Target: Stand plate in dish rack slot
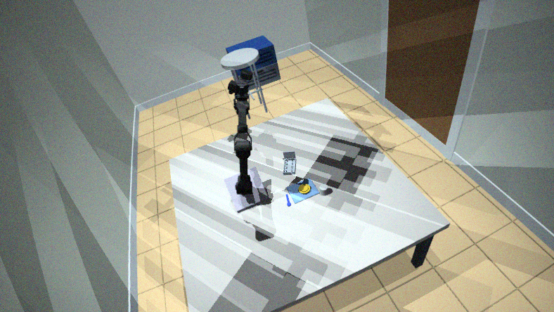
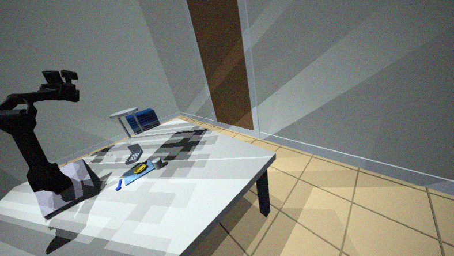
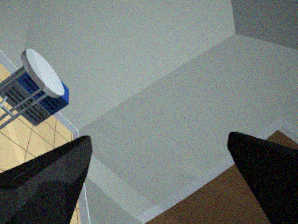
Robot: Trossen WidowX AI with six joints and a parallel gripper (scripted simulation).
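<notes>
Right now my gripper tip is 53 cm above the yellow plate, 50 cm to the left of it and 2 cm short of it. Round my gripper tip: light blue cloth (54 cm below, 49 cm to the right, 1 cm ahead); grey dish rack (52 cm below, 29 cm to the right, 4 cm ahead); blue spoon (54 cm below, 52 cm to the right, 9 cm behind).
</notes>
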